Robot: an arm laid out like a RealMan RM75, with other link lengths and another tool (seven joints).
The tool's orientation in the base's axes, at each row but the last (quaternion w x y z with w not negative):
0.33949, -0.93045, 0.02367, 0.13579
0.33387, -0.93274, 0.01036, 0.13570
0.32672, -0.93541, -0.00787, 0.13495
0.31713, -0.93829, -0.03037, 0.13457
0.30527, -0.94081, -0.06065, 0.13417
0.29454, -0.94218, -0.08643, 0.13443
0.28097, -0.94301, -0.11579, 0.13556
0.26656, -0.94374, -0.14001, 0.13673
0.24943, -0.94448, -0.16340, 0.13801
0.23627, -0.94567, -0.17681, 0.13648
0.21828, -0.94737, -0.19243, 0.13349
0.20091, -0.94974, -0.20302, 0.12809
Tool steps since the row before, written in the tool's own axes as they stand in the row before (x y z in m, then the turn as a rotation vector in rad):
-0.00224, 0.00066, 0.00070, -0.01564, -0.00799, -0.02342
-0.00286, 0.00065, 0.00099, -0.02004, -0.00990, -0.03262
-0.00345, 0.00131, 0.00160, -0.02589, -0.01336, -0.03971
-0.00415, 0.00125, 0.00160, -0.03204, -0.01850, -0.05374
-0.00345, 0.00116, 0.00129, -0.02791, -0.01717, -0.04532
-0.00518, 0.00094, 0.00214, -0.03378, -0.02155, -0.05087
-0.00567, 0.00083, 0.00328, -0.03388, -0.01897, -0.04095
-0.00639, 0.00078, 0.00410, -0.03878, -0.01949, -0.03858
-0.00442, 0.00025, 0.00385, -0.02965, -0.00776, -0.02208
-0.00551, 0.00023, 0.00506, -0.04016, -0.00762, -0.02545
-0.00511, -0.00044, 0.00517, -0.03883, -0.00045, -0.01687
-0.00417, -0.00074, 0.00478, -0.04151, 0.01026, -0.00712
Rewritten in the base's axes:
-0.00241, -0.00017, -0.00032, -0.00842, -0.00956, 0.02636
-0.00307, -0.00009, -0.00039, -0.01018, -0.01415, 0.03550
-0.00383, -0.00041, -0.00115, -0.01373, -0.01635, 0.04438
-0.00446, -0.00065, -0.00101, -0.01569, -0.02136, 0.05962
-0.00364, -0.00089, -0.00095, -0.01413, -0.01692, 0.05140
-0.00549, -0.00088, -0.00119, -0.01838, -0.01774, 0.05950
-0.00624, -0.00071, -0.00203, -0.02129, -0.01493, 0.05009
-0.00712, -0.00089, -0.00261, -0.02670, -0.01505, 0.04932
-0.00527, -0.00023, -0.00256, -0.02124, -0.01422, 0.02781
-0.00663, -0.00037, -0.00346, -0.02951, -0.01987, 0.03244
-0.00643, 0.00008, -0.00343, -0.02902, -0.02216, 0.02143
-0.00549, 0.00037, -0.00324, -0.03098, -0.02908, 0.00858

